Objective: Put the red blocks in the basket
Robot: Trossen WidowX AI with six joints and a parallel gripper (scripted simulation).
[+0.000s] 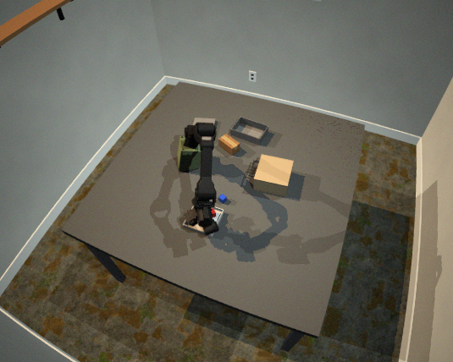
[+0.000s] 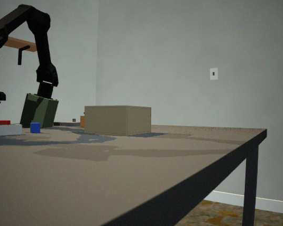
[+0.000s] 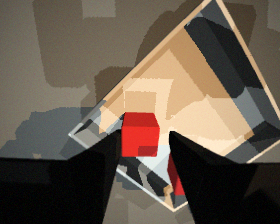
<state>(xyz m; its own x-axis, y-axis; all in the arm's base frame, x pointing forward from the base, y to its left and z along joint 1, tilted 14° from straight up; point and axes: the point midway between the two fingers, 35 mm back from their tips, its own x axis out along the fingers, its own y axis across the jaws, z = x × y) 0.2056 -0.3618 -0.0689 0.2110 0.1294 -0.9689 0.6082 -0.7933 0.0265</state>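
My hand is 600 mm to the right of the grey lid, 230 mm past it and 40 mm above it. Also, from my hand: white basket: 50 mm below, 30 mm to the left, 20 mm behind; then orange box: 510 mm to the left, 40 mm behind, 30 mm below; then tan drawer cabinet: 340 mm to the left, 250 mm ahead, 20 mm below.
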